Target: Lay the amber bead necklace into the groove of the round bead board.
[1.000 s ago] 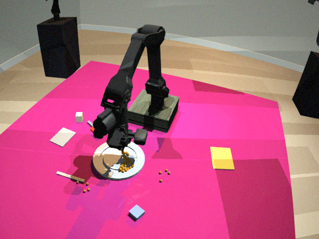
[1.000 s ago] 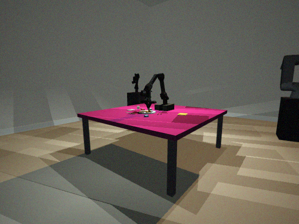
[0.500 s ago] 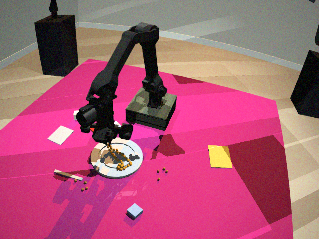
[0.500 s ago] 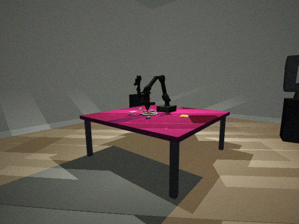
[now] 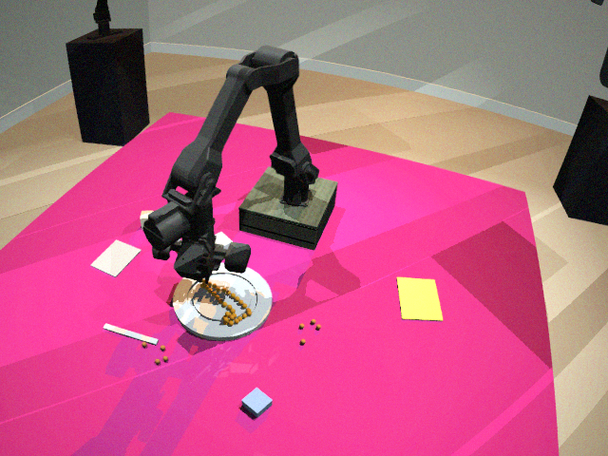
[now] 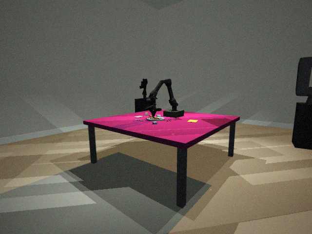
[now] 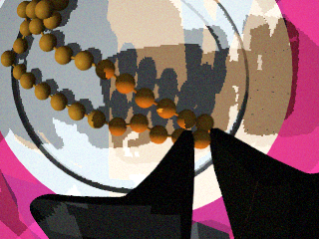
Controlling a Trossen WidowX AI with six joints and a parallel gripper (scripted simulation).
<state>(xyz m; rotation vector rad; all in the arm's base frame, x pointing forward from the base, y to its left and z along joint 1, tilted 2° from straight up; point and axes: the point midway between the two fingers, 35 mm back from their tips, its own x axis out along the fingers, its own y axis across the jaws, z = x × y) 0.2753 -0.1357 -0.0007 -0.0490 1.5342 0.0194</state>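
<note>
My gripper tip is now 2 cm short of the round bead board, 4 cm to the right of it and 1 cm above it. Round my gripper tip: white block 13 cm behind, 1 cm to the right, 1 cm below; then red-handled tool 11 cm behind, 11 cm to the right, 2 cm below; then white strip 15 cm ahead, 11 cm to the right, 2 cm below.
</note>
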